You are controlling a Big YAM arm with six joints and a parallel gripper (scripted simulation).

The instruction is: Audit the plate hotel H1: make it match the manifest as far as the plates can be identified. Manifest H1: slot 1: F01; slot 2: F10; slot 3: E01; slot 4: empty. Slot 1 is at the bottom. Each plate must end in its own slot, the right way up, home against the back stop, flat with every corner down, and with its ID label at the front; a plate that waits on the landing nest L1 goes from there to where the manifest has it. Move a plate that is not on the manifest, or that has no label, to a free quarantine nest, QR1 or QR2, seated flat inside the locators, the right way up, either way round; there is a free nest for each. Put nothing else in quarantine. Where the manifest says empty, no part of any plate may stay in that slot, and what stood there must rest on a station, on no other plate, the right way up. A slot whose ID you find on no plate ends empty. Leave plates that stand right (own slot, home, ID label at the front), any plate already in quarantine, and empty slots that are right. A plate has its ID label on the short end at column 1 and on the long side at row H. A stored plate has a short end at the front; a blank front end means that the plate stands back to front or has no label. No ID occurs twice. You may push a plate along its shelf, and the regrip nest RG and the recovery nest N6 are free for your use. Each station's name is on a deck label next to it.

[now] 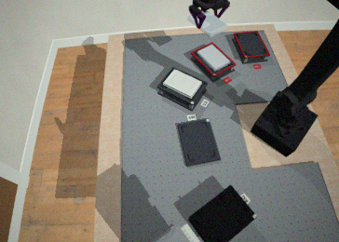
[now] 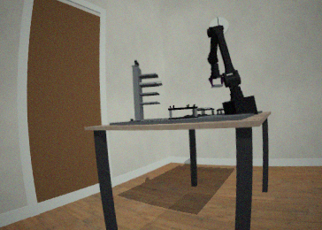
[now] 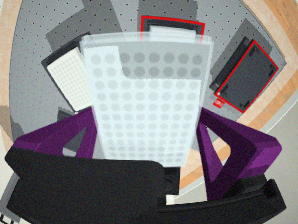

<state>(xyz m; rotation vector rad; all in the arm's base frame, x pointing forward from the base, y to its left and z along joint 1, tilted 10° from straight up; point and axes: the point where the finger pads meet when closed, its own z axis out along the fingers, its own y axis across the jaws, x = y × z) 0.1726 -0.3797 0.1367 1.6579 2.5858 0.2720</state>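
The red-framed nest is 25 cm behind my hand, 21 cm below it and 6 cm to the right of it. From my hand the other things lie so: pale plate: 20 cm below, 5 cm behind, 1 cm to the right; then L1 label: 24 cm below, 18 cm to the left, 4 cm ahead; then red-edged nest: 21 cm below, 5 cm behind, 1 cm to the right.
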